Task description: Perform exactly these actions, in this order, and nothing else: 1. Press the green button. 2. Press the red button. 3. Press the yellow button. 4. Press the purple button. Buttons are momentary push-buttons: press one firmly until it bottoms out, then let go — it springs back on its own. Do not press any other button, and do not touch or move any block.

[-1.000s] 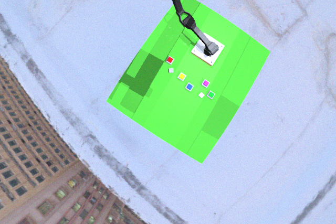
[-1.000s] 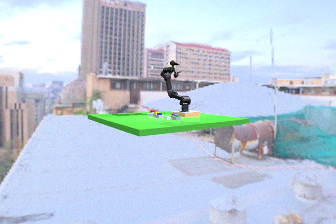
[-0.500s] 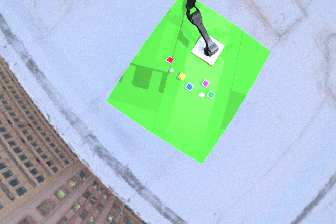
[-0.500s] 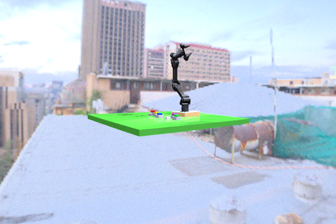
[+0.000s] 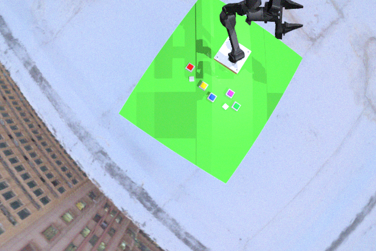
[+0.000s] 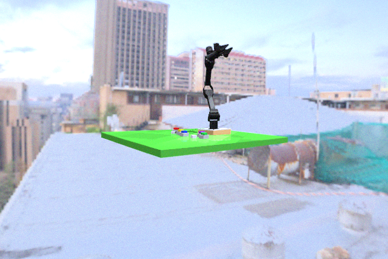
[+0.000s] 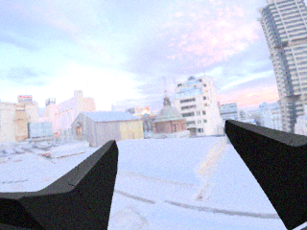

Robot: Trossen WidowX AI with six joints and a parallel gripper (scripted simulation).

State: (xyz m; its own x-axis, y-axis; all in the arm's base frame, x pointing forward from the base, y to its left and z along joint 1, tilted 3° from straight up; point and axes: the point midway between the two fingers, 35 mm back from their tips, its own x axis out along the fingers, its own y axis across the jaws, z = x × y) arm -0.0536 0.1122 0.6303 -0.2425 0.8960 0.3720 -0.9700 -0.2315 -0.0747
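Right now the green button is 66 cm below my gripper tip, 34 cm ahead of it and 4 cm to the left of it. The rest, counted from my gripper tip: yellow button (66 cm below, 31 cm ahead, 22 cm to the right); then purple button (66 cm below, 28 cm ahead, 3 cm to the right); then blue button (66 cm below, 35 cm ahead, 13 cm to the right).
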